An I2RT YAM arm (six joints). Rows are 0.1 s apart.
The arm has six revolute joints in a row. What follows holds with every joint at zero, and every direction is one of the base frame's.
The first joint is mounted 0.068 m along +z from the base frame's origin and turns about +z.
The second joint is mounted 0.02 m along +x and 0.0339 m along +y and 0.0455 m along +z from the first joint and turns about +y.
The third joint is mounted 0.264 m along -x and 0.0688 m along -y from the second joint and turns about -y.
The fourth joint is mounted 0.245 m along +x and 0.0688 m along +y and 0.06 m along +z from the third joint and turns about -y.
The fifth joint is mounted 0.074 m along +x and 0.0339 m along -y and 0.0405 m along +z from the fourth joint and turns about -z.
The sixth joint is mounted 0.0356 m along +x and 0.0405 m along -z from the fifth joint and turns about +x.
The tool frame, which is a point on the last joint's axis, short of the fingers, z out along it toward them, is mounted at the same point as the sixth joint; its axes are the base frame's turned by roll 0, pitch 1.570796 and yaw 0 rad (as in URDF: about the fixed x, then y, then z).
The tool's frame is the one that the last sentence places.
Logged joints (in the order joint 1, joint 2, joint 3, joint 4, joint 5, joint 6), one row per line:
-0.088 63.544 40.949 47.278 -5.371 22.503
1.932 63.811 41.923 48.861 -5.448 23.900
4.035 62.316 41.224 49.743 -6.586 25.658
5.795 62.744 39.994 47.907 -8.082 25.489
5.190 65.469 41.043 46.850 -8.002 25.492
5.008 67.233 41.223 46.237 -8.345 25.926
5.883 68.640 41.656 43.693 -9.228 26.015
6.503 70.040 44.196 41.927 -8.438 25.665
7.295 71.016 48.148 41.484 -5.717 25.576
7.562 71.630 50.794 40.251 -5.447 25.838
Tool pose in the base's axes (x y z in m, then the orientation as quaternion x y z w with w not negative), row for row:
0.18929 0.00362 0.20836 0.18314 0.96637 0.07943 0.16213
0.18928 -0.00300 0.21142 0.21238 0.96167 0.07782 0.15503
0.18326 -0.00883 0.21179 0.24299 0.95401 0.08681 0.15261
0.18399 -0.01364 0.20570 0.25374 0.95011 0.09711 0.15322
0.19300 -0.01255 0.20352 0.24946 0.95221 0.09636 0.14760
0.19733 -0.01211 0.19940 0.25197 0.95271 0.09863 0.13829
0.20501 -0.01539 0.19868 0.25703 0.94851 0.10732 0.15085
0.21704 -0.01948 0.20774 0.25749 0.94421 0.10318 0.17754
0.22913 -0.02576 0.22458 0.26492 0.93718 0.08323 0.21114
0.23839 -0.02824 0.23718 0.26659 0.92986 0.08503 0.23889
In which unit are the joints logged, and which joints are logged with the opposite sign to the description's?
The joints are logged in degrees. Opposite sign: joint 1, joint 4.
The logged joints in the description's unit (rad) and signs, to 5 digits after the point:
0.00154 1.10905 0.71469 -0.82516 -0.09374 0.39275
-0.03372 1.11371 0.73169 -0.85279 -0.09509 0.41713
-0.07042 1.08762 0.71949 -0.86818 -0.11495 0.44782
-0.10114 1.09509 0.69803 -0.83613 -0.14106 0.44487
-0.09058 1.14265 0.71634 -0.81769 -0.13966 0.44492
-0.08741 1.17344 0.71948 -0.80699 -0.14565 0.45249
-0.10268 1.19799 0.72703 -0.76259 -0.16106 0.45405
-0.11350 1.22243 0.77137 -0.73176 -0.14727 0.44794
-0.12732 1.23946 0.84034 -0.72403 -0.09978 0.44639
-0.13198 1.25018 0.88652 -0.70251 -0.09507 0.45096

